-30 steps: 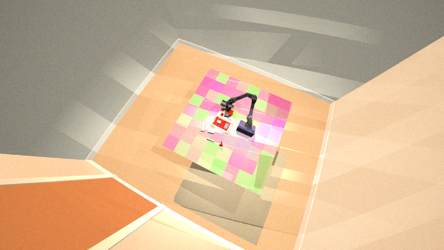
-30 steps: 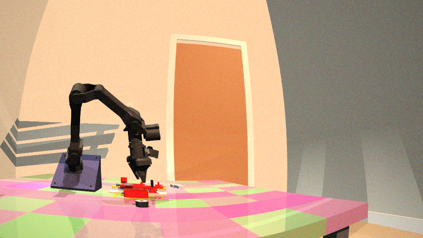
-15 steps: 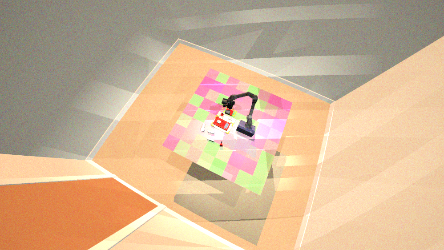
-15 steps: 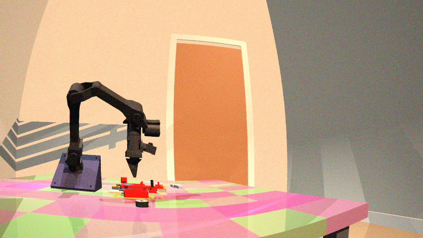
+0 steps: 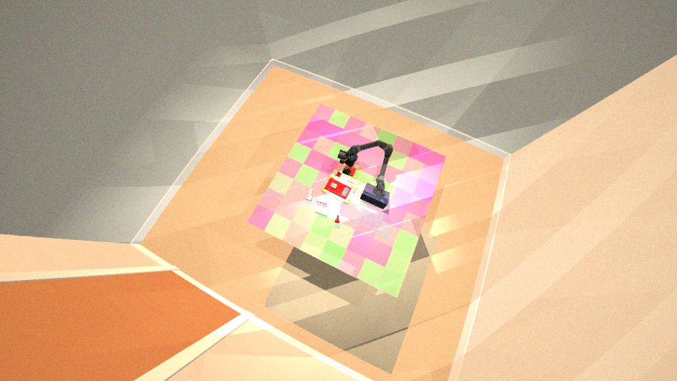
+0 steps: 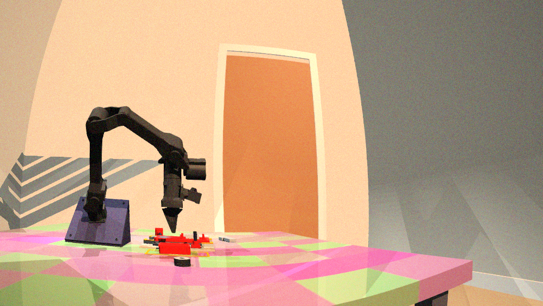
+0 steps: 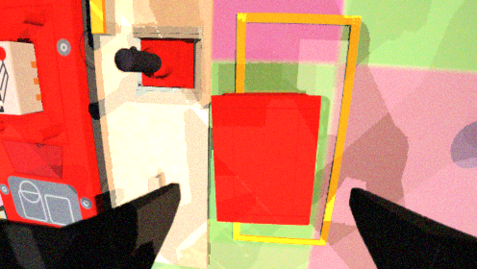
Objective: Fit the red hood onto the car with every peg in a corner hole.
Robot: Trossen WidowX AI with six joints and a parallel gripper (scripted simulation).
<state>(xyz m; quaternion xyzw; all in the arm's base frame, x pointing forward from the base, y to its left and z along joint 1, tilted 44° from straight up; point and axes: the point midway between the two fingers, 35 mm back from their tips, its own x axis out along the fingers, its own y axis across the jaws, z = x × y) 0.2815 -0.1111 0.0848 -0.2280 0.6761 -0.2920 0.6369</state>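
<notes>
Right now the red hood is 50 mm below my gripper tip. Round my gripper tip: black wheel (200 mm to the right, 60 mm below, 10 mm ahead); grey holder (70 mm ahead, 60 mm to the left, 30 mm below).
</notes>
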